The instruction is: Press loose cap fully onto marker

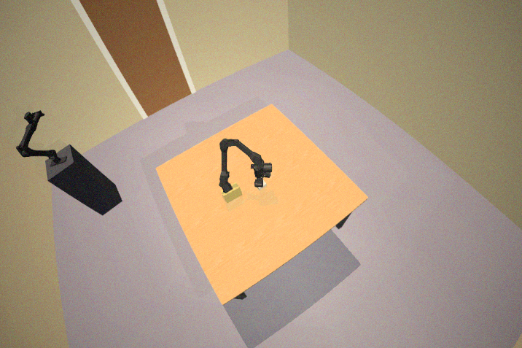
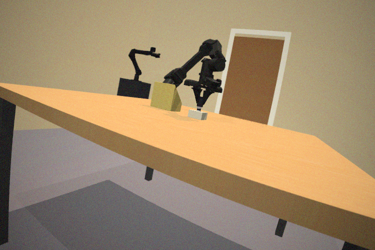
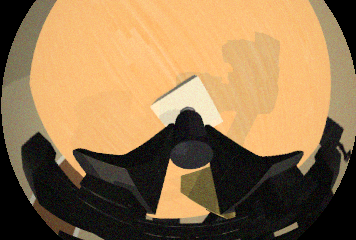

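The black marker cap lies 10 mm above my gripper tip. Also, from my gripper tip: white holder block 50 mm below.
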